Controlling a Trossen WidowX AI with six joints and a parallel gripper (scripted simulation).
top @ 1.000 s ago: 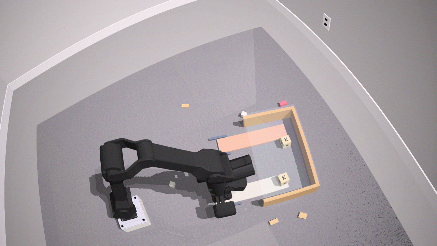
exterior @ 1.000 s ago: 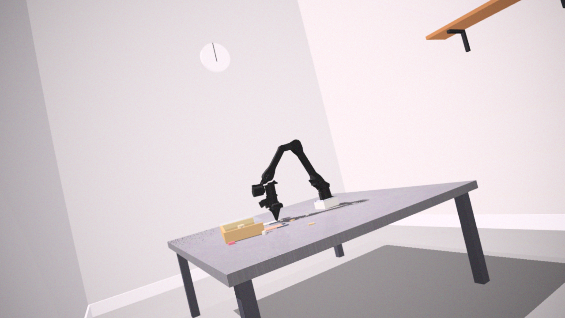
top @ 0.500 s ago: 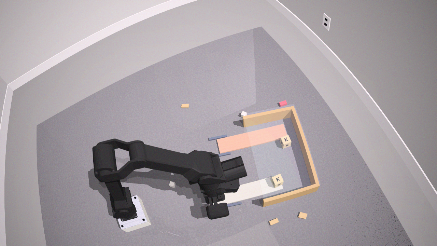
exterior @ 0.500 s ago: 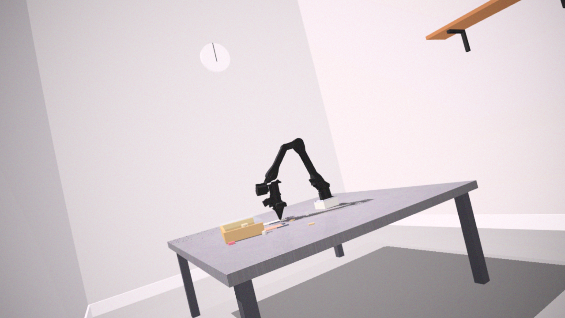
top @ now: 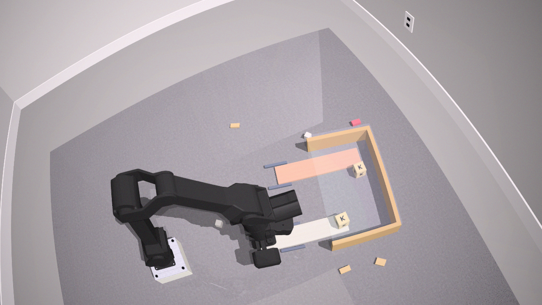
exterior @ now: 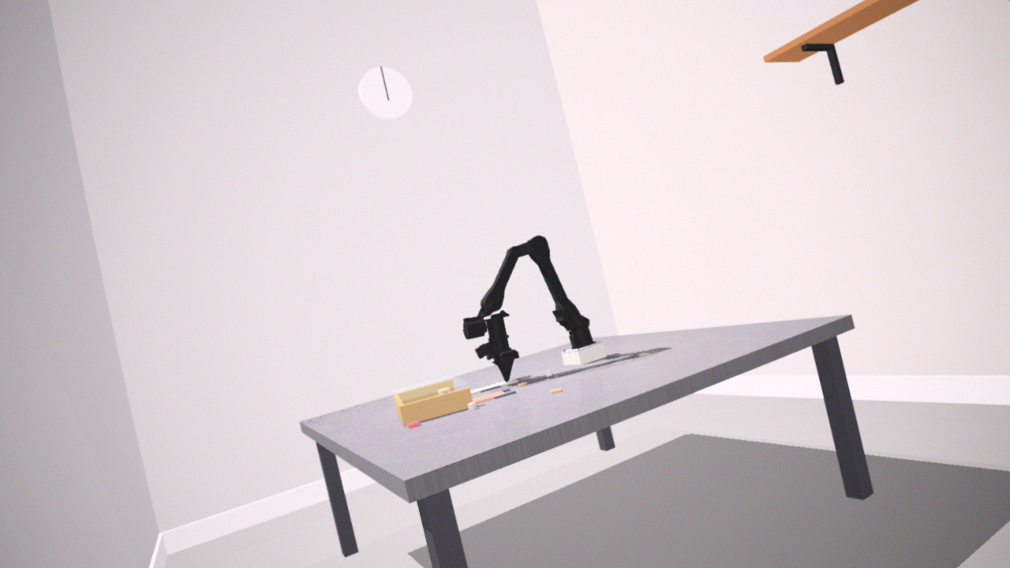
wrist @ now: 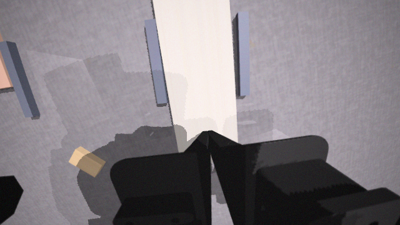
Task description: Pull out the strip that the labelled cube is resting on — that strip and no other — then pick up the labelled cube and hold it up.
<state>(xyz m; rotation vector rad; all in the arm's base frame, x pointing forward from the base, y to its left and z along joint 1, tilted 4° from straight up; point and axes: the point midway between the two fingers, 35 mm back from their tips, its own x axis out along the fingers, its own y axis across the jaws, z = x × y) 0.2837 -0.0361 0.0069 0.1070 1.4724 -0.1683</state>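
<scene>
My gripper tip is 9 cm short of the white strip and 2 cm to the left of it.
</scene>
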